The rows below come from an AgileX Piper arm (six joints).
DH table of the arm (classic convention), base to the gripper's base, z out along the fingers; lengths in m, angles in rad. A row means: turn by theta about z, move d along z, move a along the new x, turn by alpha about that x. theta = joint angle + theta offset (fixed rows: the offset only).
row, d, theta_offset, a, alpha
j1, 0.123, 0, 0, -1.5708
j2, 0, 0.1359, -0.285, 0
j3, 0, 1.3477, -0.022, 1.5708
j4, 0.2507, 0, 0, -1.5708
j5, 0, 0, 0, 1.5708
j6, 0.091, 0, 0, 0
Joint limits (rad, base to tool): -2.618..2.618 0..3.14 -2.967..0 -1.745..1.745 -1.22..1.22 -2.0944..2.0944
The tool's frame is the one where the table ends.
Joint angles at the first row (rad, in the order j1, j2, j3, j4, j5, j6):
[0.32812 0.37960 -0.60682 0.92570 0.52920 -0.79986]
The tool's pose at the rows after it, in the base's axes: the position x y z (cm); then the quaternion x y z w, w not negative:
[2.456, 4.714, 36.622, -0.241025, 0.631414, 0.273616, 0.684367]
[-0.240, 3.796, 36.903, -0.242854, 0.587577, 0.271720, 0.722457]
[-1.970, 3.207, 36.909, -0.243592, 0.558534, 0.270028, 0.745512]
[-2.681, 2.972, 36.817, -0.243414, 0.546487, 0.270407, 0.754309]
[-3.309, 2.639, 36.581, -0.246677, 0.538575, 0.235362, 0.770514]
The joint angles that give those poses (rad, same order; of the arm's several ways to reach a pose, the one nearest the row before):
[0.32807 0.26127 -0.60684 0.92576 0.52924 -0.79990]
[0.32812 0.14496 -0.60682 0.92570 0.52920 -0.79985]
[0.32813 0.07072 -0.60680 0.92572 0.52918 -0.79989]
[0.32815 0.03869 -0.60454 0.92815 0.52918 -0.79983]
[0.30875 0.00195 -0.60456 0.87147 0.52986 -0.79980]

